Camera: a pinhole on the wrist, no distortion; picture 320 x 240 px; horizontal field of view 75.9 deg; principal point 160.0 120.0 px. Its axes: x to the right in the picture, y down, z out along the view. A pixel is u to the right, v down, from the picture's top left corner.
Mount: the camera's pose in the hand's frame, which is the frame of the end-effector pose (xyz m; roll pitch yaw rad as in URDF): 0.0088 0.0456 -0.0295 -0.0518 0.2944 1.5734
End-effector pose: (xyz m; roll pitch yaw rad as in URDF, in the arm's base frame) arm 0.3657 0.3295 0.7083 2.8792 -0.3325 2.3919
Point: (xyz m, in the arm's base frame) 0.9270 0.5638 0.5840
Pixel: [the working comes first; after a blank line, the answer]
In the camera's frame: 0.4000 0.2676 0.3524

outside the picture
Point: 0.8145 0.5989 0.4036
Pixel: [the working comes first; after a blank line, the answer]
In the camera's frame: 0.2482 0.2188 0.4973

262 210
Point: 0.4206 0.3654 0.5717
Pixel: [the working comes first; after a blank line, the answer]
In the camera's frame: -0.0635 0.0602 0.1573

77 199
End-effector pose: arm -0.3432 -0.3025 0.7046 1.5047 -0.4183 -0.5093
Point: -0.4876 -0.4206 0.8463
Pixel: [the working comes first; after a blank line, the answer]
In the camera's frame: 0.0338 0.0015 0.2332

190 121
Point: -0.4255 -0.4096 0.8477
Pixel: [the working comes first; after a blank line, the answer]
In the camera's frame: 0.0304 -0.0413 0.1871

193 75
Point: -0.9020 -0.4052 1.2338
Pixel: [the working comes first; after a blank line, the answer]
In the camera's frame: 0.4394 0.1617 0.5965

311 176
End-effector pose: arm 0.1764 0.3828 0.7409 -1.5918 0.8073 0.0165
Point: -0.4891 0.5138 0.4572
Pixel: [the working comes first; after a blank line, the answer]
In the camera's frame: 0.5464 0.2418 0.3727

outside the picture
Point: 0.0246 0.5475 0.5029
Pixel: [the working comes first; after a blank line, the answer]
In the camera's frame: 0.1546 -0.0739 0.2549

284 60
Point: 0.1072 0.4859 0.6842
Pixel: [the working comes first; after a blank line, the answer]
In the camera's frame: -0.0009 0.0071 0.1419

159 130
